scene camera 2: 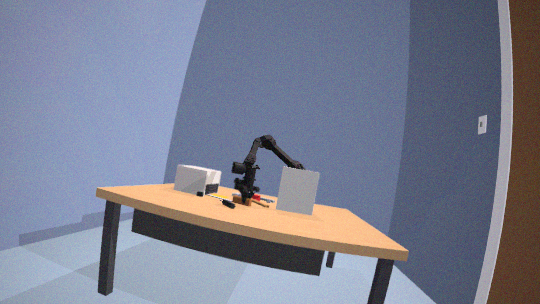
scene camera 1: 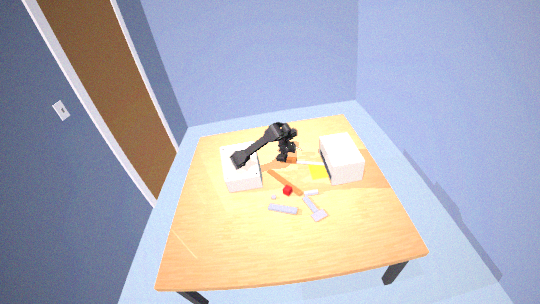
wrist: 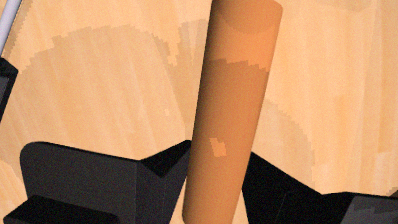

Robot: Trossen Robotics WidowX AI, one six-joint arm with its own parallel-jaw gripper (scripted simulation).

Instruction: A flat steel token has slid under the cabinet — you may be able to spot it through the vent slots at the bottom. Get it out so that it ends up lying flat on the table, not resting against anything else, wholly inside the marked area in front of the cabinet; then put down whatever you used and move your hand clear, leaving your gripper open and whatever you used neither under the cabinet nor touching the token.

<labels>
A white cabinet (scene camera 1: 344, 163) is 123 cm from the lens.
</labels>
